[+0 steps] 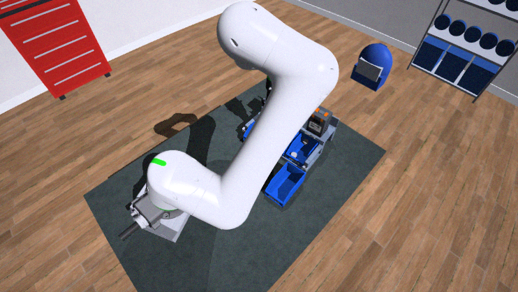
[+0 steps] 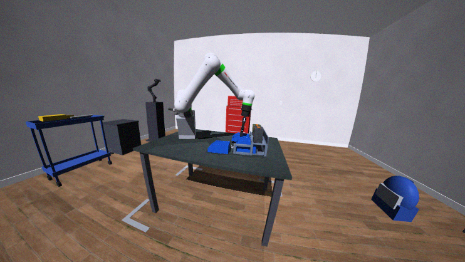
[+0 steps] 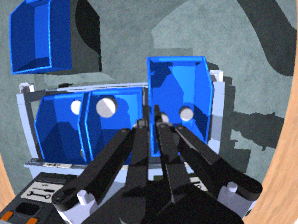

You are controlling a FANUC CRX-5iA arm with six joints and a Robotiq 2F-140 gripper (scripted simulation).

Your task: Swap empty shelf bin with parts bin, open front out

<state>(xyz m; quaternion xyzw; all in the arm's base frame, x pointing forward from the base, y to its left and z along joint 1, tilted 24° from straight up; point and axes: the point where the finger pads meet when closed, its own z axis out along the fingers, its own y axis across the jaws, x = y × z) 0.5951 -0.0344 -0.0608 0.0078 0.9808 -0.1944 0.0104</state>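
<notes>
The shelf is 70 mm to the right of my hand, 70 mm ahead of it and 50 mm below it.
</notes>
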